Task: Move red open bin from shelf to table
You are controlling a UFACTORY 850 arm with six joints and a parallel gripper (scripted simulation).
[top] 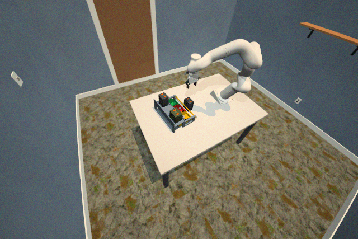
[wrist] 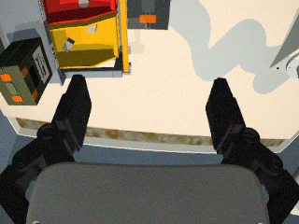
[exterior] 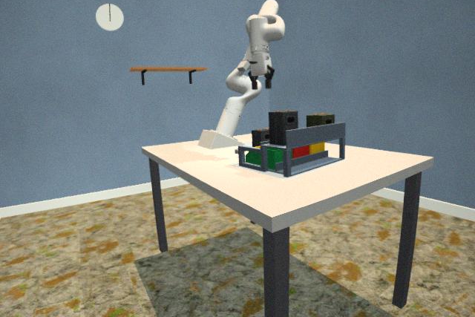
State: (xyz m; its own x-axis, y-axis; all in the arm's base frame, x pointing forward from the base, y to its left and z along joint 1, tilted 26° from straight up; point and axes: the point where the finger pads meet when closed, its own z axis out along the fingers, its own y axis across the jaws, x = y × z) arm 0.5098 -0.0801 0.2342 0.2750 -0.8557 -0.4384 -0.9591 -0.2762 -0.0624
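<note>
Right now the black box is 26 cm below my hand. Also, from my hand: thin yellow rod: 5 cm ahead, 1 cm to the left, 27 cm below; then yellow bin: 12 cm ahead, 14 cm to the left, 29 cm below; then red bin: 15 cm ahead, 4 cm to the left, 29 cm below.
</note>
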